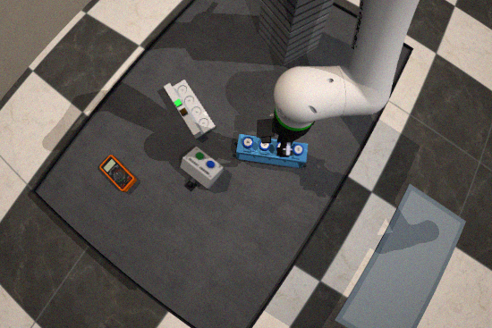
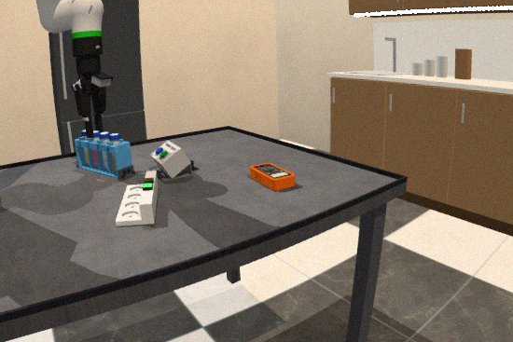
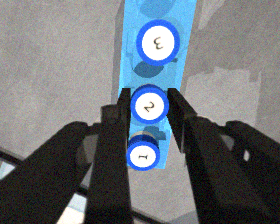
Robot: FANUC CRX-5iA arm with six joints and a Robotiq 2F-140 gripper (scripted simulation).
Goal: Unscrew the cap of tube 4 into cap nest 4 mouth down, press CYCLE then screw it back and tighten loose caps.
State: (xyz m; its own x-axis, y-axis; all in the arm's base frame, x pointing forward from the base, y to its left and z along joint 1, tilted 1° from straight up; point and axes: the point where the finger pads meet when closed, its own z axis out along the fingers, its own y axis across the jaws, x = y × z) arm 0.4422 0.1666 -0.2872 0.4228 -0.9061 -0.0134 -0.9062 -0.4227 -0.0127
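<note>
The cap 2 lies 3 cm below my hand. Also, from my hand: grey key housing (15 cm ahead, 20 cm to the right, 9 cm below); then green key (13 cm ahead, 22 cm to the right, 7 cm below); then blue key (14 cm ahead, 18 cm to the right, 7 cm below).
</note>
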